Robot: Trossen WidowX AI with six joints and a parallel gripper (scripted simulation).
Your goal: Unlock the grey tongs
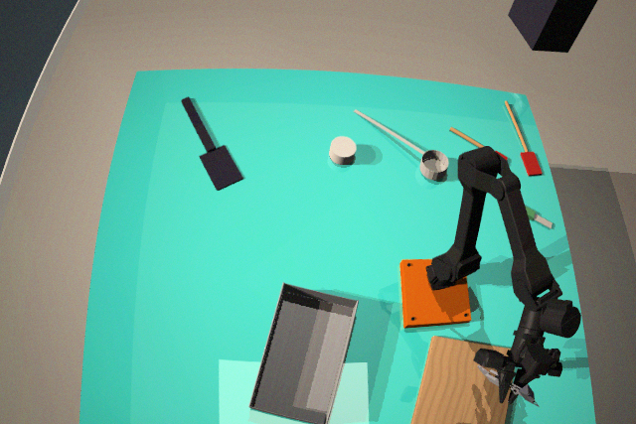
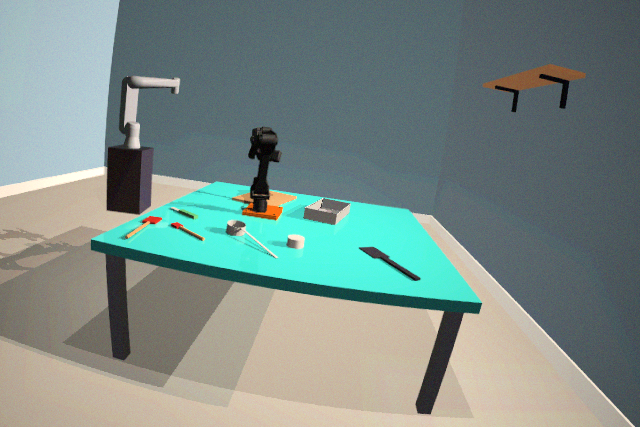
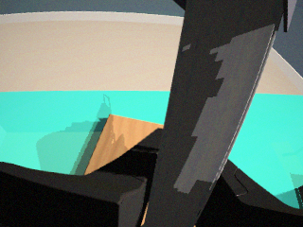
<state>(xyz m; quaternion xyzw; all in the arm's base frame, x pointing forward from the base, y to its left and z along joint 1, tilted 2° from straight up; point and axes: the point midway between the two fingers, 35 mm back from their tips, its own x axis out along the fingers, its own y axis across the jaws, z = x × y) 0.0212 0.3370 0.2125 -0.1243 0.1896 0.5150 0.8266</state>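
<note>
My gripper tip is now 1 cm to the left of the wooden board and 22 cm above it. Also, from my gripper tip: white cylinder 12 cm ahead, 74 cm to the right, 21 cm below; then green-handled tool 38 cm behind, 47 cm to the right, 22 cm below; then grey roasting tin 33 cm ahead, 24 cm to the right, 20 cm below.
</note>
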